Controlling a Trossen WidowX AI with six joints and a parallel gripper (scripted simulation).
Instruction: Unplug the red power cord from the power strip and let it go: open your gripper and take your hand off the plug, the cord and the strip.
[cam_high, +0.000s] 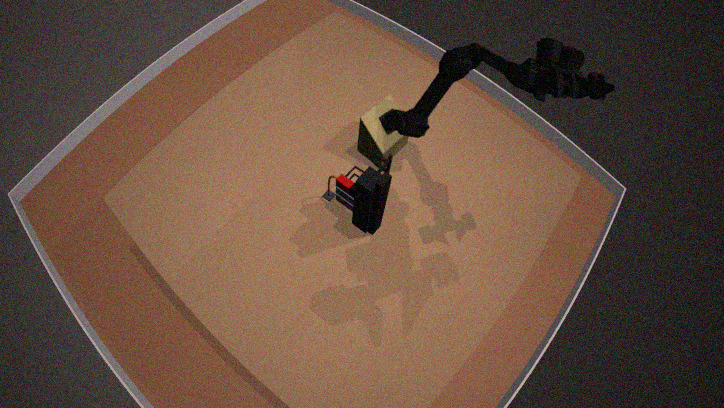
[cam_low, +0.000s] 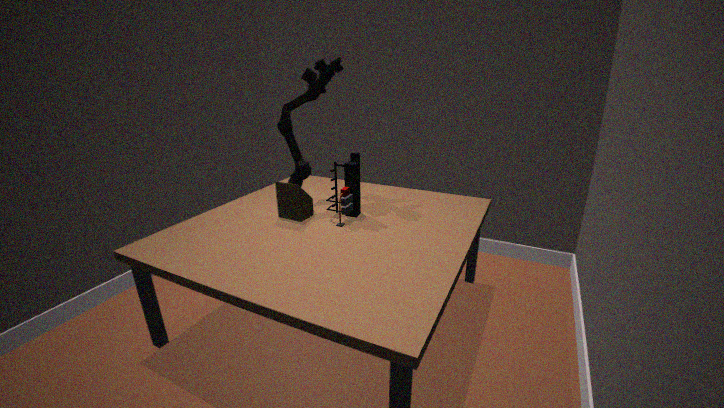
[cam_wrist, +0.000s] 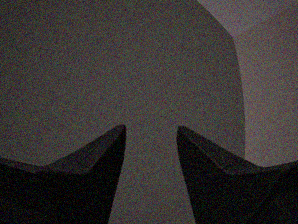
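Now: gripper tip 590 mm above the red plug, 400 mm to the left of it and 310 mm short of it. The rest, counted from my gripper tip: black power strip: 610 mm below, 320 mm to the right, 300 mm ahead.
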